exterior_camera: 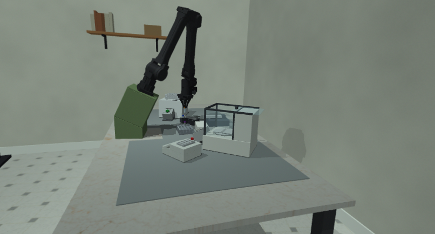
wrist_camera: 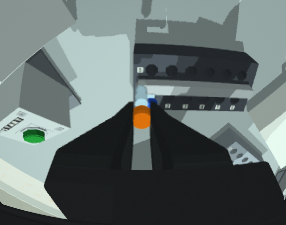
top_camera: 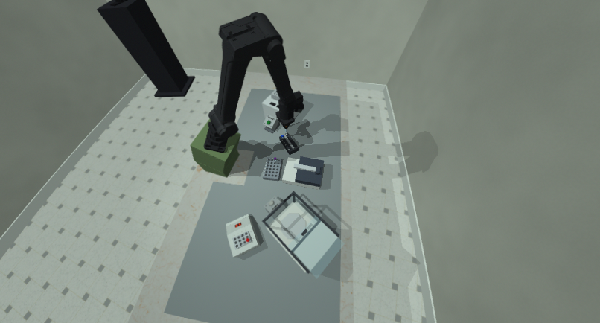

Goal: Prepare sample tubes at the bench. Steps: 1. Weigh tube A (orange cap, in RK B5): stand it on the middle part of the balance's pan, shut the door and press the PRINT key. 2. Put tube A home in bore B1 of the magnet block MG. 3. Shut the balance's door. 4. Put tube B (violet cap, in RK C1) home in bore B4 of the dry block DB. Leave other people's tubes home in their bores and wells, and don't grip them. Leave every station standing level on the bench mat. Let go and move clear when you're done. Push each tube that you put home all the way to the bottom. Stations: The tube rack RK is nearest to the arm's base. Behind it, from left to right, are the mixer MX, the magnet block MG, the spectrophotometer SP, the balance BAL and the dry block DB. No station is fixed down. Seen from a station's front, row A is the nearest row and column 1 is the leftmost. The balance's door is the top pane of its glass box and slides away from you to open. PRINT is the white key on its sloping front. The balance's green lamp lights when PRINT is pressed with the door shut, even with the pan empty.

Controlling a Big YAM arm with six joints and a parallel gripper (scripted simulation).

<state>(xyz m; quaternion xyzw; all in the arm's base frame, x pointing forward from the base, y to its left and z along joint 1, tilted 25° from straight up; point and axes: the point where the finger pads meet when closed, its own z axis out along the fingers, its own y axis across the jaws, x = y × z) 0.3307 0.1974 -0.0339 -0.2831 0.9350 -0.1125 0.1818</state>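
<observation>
My hand is 2 cm past the blue-capped tube, 2 cm to the left of it and 8 cm above it. Round my hand: magnet block MG (2 cm ahead, 6 cm to the right, 9 cm below); then tube B (5 cm behind, 18 cm to the right, 8 cm below); then tube rack RK (7 cm behind, 23 cm to the right, 9 cm below).
</observation>
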